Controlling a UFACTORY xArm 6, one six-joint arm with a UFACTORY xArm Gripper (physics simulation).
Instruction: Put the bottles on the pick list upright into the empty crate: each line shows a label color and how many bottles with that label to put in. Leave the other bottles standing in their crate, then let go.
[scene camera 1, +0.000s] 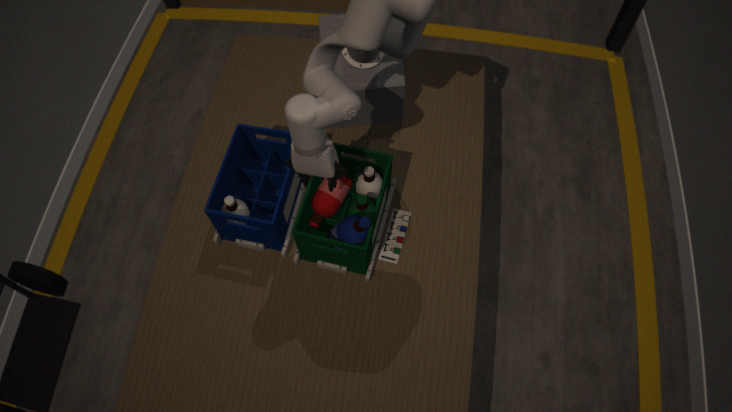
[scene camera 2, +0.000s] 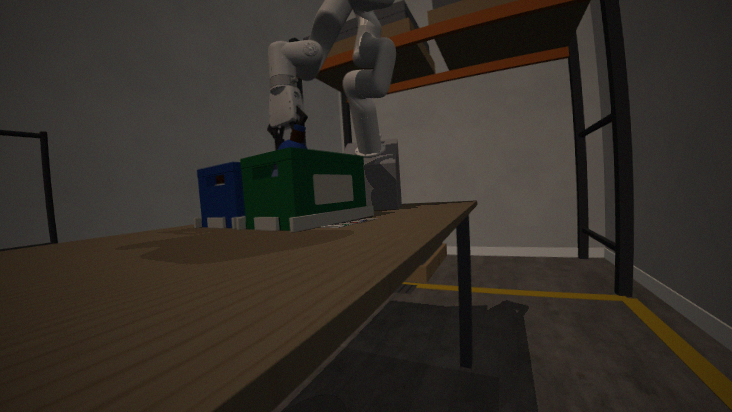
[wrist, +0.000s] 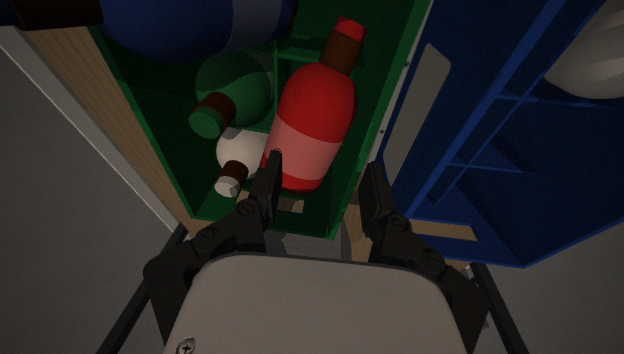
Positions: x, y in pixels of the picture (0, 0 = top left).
Labels:
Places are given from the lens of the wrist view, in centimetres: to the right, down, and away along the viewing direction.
my gripper (wrist: 322, 170): 1, 0, 15
blue bottle (wrist: 167, 38): -7, -7, 10
red bottle (wrist: 319, 102): 1, -6, 17
white bottle (wrist: 239, 152): -9, -3, 25
The marked spots on the red bottle and the blue bottle are 10 cm apart.

